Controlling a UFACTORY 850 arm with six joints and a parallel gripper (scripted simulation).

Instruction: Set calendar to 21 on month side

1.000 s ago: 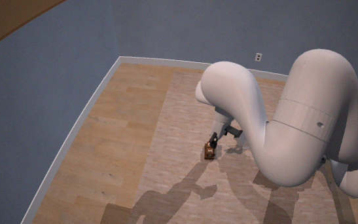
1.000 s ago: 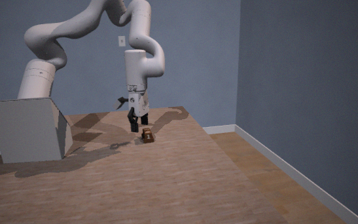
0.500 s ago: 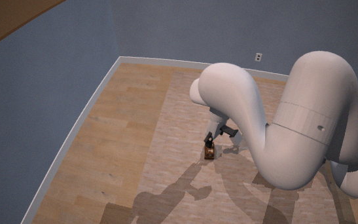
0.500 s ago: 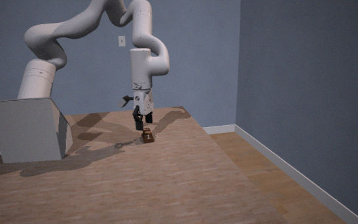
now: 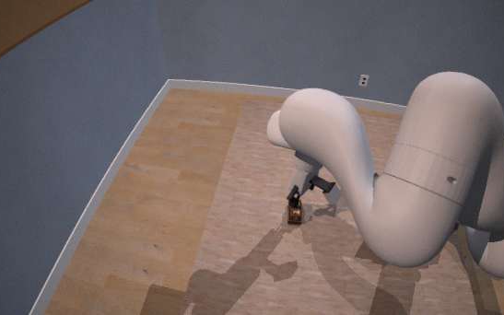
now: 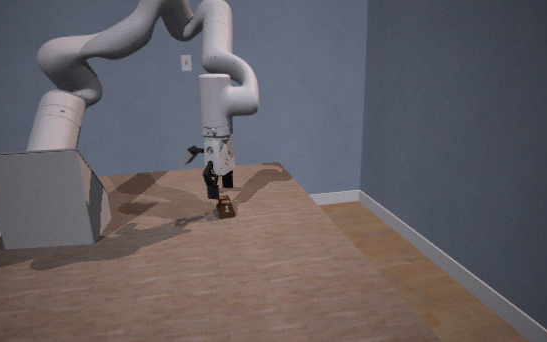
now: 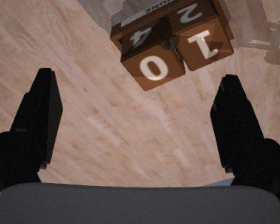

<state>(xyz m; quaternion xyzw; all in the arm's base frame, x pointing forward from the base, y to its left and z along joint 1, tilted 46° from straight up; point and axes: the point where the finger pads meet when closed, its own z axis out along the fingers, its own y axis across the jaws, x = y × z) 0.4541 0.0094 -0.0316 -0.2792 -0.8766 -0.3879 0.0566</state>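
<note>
The brown wooden date cube lies 50 mm below my hand and 10 mm ahead of it. The rest, counted from my hand: brown tray 70 mm below, 20 mm to the left, 10 mm ahead.
</note>
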